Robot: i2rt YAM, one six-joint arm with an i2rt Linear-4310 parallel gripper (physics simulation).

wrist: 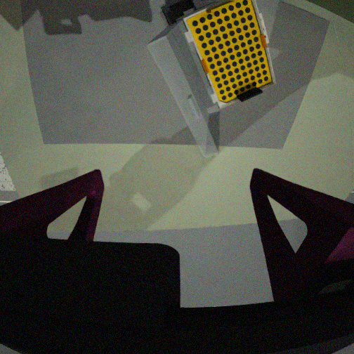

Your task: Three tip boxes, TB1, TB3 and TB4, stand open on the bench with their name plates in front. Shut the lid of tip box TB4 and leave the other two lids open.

Labels:
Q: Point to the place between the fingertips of my gripper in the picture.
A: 176,177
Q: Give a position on a grey mat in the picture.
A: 93,79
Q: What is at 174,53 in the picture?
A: A clear lid.

